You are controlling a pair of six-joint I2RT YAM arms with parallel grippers.
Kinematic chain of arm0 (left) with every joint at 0, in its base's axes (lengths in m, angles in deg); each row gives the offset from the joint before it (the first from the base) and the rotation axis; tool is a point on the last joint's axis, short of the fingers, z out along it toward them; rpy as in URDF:
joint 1: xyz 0 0 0.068 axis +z
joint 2: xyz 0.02 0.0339 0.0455 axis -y
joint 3: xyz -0.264 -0.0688 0 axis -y
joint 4: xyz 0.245 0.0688 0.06 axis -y
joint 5: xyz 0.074 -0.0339 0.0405 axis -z
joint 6: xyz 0.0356 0 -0.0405 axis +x
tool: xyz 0 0 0 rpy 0 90 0
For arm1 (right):
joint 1: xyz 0 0 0.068 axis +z
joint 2: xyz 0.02 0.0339 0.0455 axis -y
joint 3: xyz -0.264 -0.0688 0 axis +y
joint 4: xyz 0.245 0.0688 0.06 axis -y
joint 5: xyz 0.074 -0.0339 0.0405 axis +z
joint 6: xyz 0.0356 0 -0.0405 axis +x
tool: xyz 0 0 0 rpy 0 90 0
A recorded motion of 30 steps. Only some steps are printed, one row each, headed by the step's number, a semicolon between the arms.
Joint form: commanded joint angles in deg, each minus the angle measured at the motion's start. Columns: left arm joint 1, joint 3, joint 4, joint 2, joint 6, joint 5; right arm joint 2, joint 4, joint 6, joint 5, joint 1, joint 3.
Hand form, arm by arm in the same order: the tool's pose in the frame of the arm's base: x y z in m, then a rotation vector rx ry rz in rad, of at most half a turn. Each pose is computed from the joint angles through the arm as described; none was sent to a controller.
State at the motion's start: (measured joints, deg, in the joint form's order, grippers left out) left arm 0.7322 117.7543 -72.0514 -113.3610 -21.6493 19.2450; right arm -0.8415 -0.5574 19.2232 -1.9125 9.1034 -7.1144
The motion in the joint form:
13: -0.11 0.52 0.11 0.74 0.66 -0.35; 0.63 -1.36 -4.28 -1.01 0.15 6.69
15: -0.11 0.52 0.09 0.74 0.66 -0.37; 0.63 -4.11 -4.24 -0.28 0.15 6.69
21: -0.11 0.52 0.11 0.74 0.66 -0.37; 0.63 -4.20 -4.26 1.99 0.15 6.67
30: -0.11 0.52 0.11 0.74 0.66 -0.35; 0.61 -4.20 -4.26 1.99 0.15 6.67
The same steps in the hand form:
13: 0.4028 -0.0072 0.3424 -0.4199 2.7107 -0.5507; 0.1091 0.0159 0.1721 0.1195 1.6035 0.2869
15: 0.4028 -0.0071 0.3424 -0.4201 2.7110 -0.5502; 0.1088 0.0163 0.1669 0.1121 1.6527 0.2907
21: 0.4028 -0.0071 0.3424 -0.4200 2.7107 -0.5502; 0.1086 0.0177 0.1668 0.0816 1.6577 0.3228
30: 0.4028 -0.0072 0.3424 -0.4199 2.7107 -0.5507; 0.1086 0.0177 0.1668 0.0816 1.6580 0.3227

